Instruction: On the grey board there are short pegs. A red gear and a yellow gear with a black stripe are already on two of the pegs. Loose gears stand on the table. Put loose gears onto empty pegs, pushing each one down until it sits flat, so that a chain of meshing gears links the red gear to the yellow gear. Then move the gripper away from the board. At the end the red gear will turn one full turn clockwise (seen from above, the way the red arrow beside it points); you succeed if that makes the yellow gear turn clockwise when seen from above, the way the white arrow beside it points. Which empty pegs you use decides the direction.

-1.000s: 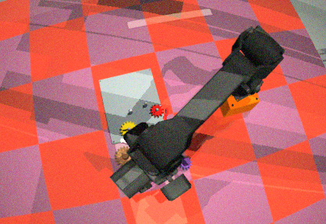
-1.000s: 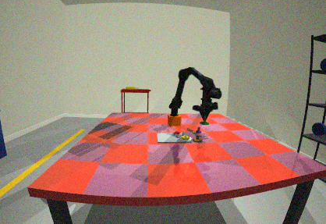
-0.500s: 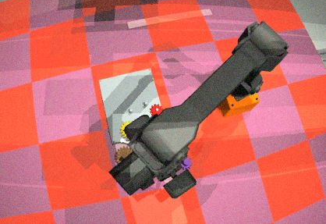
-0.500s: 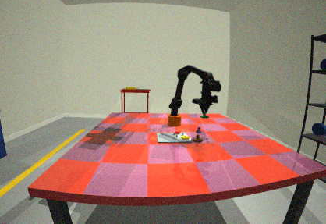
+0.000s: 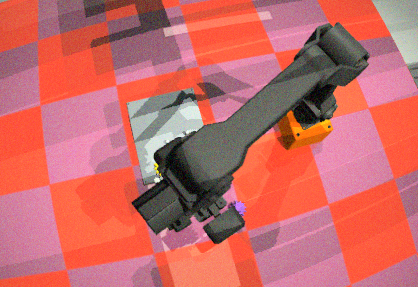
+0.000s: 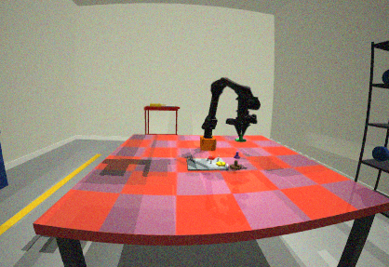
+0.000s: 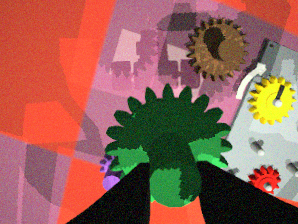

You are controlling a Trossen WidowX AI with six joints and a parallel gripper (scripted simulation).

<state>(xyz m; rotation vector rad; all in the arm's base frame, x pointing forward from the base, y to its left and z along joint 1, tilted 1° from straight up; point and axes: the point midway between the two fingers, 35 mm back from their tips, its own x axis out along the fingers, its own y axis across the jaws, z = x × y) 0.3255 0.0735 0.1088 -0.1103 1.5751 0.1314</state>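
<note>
My gripper tip is 9 cm past the red gear, 14 cm to the left of it and 14 cm above it. Round my gripper tip: small purple gear: 9 cm behind, 4 cm to the left, 14 cm below; then brown gear: 6 cm ahead, 5 cm to the right, 14 cm below; then dark green gear: 1 cm below.
</note>
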